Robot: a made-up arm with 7 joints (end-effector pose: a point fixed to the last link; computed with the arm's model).
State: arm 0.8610 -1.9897 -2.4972 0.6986 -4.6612 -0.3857 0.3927
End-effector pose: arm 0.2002 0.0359 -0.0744 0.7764 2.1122 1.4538
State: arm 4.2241 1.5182 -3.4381 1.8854 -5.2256 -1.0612 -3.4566
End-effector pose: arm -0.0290 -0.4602 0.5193 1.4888 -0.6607 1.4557
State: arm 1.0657 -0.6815 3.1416 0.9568 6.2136 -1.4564 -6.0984
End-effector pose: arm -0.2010 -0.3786 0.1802 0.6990 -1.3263 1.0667
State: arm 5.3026 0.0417 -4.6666 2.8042 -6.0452 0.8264 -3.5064
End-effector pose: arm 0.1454 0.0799 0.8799 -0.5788 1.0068 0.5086
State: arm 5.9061 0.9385 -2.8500 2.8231 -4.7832 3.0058 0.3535
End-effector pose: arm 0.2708 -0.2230 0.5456 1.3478 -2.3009 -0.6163
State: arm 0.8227 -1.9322 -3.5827 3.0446 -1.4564 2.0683 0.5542
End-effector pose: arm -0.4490 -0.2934 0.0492 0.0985 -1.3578 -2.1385
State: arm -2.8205 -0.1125 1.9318 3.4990 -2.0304 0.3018 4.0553
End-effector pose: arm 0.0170 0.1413 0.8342 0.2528 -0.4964 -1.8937
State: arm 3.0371 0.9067 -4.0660 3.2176 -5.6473 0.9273 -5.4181
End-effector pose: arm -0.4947 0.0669 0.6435 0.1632 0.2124 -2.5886
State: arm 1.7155 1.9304 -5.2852 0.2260 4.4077 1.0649 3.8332
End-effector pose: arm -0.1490 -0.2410 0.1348 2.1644 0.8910 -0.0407
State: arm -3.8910 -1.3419 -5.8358 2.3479 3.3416 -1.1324 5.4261
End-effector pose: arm 0.1255 -0.3256 0.5805 -0.6299 -0.7084 1.5374
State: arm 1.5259 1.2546 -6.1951 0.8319 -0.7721 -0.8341 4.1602
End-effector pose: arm -0.1103 0.2505 -0.1041 1.4683 -2.2085 -0.7495
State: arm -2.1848 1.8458 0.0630 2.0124 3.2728 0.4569 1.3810
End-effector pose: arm -0.1531 -0.2708 -0.3043 2.4335 -0.7489 -0.2766
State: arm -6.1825 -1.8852 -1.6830 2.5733 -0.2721 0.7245 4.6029
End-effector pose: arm -0.5505 -0.3048 0.0175 1.4032 -1.5077 0.9358
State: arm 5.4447 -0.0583 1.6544 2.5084 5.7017 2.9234 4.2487
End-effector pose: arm 0.1693 0.1376 0.6387 1.2455 2.7616 -0.7527
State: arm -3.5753 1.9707 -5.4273 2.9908 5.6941 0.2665 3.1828
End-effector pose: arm -0.5634 0.2197 -0.0153 2.6594 -0.8539 -1.2135
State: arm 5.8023 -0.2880 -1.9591 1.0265 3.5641 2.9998 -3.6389
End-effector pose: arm -0.3352 -0.1619 0.4185 -0.7799 0.3263 -0.2975
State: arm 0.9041 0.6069 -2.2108 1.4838 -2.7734 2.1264 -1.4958
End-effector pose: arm 0.2271 -0.1943 0.7055 -0.0420 -1.1433 -2.5238
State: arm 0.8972 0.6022 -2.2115 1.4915 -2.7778 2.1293 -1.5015
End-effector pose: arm 0.2250 -0.1949 0.7072 -0.0421 -1.1560 -2.5291
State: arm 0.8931 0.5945 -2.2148 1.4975 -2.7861 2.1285 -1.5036
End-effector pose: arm 0.2221 -0.1968 0.7088 -0.0462 -1.1607 -2.5352
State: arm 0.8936 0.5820 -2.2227 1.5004 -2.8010 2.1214 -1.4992
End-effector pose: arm 0.2178 -0.2010 0.7105 -0.0576 -1.1514 -2.5427
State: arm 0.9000 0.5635 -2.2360 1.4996 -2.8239 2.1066 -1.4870
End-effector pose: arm 0.2118 -0.2080 0.7119 -0.0772 -1.1241 -2.5515
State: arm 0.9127 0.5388 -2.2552 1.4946 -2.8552 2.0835 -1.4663
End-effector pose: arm 0.2041 -0.2184 0.7126 -0.1050 -1.0760 -2.5611
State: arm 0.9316 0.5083 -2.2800 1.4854 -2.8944 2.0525 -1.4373
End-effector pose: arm 0.1950 -0.2321 0.7119 -0.1395 -1.0059 -2.5701
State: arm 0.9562 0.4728 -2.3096 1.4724 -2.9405 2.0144 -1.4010
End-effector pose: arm 0.1851 -0.2491 0.7090 -0.1780 -0.9141 -2.5763
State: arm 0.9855 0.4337 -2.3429 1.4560 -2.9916 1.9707 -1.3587
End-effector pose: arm 0.1751 -0.2689 0.7033 -0.2172 -0.8027 -2.5770
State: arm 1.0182 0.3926 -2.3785 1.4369 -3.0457 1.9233 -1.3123
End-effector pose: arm 0.1657 -0.2907 0.6944 -0.2541 -0.6761 -2.5700
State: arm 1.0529 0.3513 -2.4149 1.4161 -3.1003 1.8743 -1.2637
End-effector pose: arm 0.1575 -0.3133 0.6822 -0.2858 -0.5404 -2.5538
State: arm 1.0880 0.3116 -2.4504 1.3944 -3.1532 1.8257 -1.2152
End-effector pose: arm 0.1511 -0.3353 0.6672 -0.3112 -0.4027 -2.5285
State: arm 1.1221 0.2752 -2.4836 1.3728 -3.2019 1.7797 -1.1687
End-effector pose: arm 0.1465 -0.3556 0.6504 -0.3295 -0.2704 -2.4957
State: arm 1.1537 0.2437 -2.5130 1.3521 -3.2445 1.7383 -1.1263
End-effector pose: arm 0.1439 -0.3729 0.6333 -0.3413 -0.1506 -2.4583
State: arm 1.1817 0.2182 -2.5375 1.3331 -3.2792 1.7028 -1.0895
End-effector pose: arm 0.1430 -0.3868 0.6172 -0.3475 -0.0482 -2.4201
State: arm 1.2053 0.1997 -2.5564 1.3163 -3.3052 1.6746 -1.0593
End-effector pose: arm 0.1436 -0.3968 0.6035 -0.3498 0.0328 -2.3844
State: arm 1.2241 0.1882 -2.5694 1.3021 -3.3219 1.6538 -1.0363
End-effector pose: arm 0.1452 -0.4031 0.5930 -0.3489 0.0917 -2.3541
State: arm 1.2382 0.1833 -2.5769 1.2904 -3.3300 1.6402 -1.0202
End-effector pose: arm 0.1475 -0.4063 0.5859 -0.3462 0.1297 -2.3305
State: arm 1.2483 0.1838 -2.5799 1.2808 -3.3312 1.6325 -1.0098
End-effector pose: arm 0.1503 -0.4069 0.5818 -0.3425 0.1507 -2.3131
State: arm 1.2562 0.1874 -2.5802 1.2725 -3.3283 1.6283 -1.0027
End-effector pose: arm 0.1534 -0.4060 0.5795 -0.3383 0.1617 -2.2994
